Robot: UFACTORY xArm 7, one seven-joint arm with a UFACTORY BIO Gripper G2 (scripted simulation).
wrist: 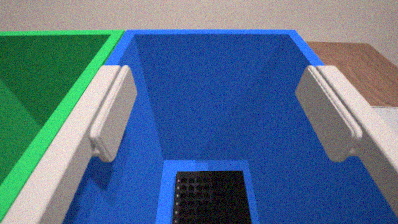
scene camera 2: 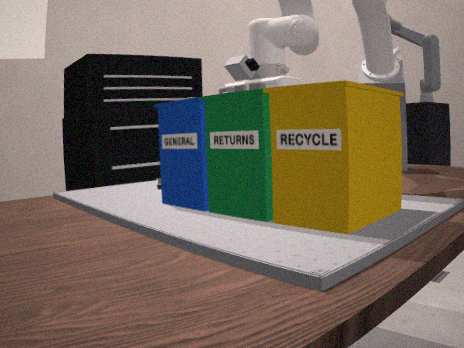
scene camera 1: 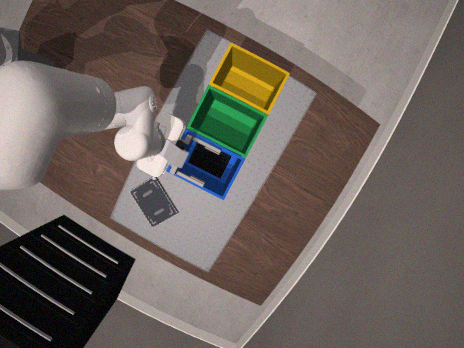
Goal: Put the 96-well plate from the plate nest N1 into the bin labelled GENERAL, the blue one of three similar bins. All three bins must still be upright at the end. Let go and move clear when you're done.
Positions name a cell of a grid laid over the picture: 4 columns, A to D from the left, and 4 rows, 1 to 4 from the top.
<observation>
In view: a blue general bin (scene camera 1: B3), a green returns bin (scene camera 2: C2), a yellow recycle bin (scene camera 1: C1), a black 96-well plate (scene camera 1: B2) and a plate nest N1 (scene camera 1: B3).
The blue general bin shows as well in the wrist view (wrist: C2). The green returns bin shows as well in the wrist view (wrist: A2) and in scene camera 1 (scene camera 1: C2). The wrist view does not show the yellow recycle bin: it is out of frame.
</observation>
